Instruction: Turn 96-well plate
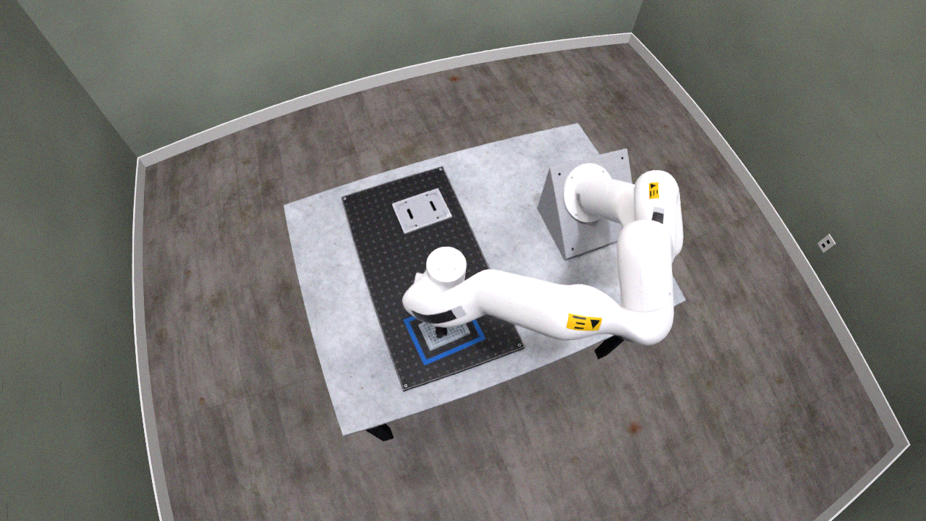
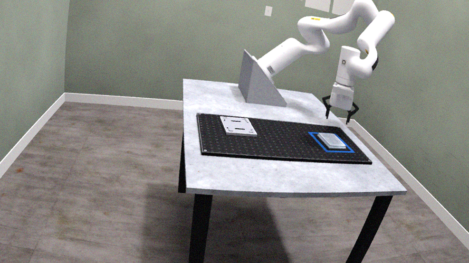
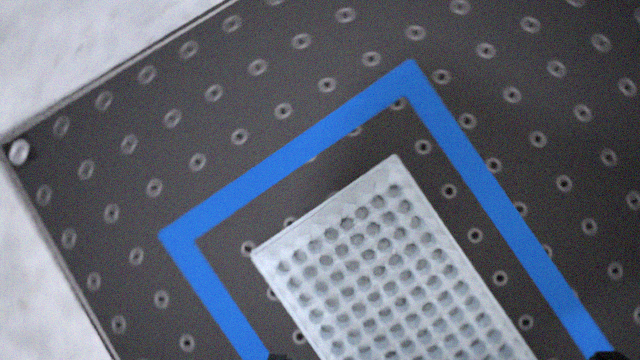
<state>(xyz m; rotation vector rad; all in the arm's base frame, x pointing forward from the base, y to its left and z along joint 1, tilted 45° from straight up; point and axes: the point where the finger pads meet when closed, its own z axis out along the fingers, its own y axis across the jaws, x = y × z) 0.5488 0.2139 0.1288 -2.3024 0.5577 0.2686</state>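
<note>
Right now the 96-well plate is 100 mm below my hand. From my hand the other things lie so: slotted fixture plate (410 mm to the right, 100 mm below, 50 mm behind).
</note>
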